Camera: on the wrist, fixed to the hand. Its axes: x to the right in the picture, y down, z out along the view.
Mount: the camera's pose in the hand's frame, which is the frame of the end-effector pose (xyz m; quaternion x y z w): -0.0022 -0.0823 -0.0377 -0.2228 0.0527 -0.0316 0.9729
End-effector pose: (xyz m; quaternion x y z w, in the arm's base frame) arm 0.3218 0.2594 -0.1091 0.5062 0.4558 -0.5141 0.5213
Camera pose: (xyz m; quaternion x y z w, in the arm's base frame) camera 0.2413 0.3005 -0.1145 0.3890 0.6015 -0.3884 0.5797
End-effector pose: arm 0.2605 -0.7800 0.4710 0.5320 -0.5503 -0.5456 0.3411
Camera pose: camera 0.3145 -0.7736 0.3986 0.4878 -0.3791 -0.6362 0.4622
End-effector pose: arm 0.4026 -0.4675 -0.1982 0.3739 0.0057 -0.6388 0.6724
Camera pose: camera 0.3489 -0.4385 -0.2651 0.2474 0.1951 -0.6218 0.7170
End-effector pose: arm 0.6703 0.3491 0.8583 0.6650 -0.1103 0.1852 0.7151
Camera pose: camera 0.6988 0.3824 0.7791 0.4814 -0.0899 0.1681 0.8555
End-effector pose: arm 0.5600 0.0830 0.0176 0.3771 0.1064 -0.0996 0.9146
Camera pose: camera 0.5318 0.0528 -0.0630 0.1650 0.1858 -0.0822 0.9651
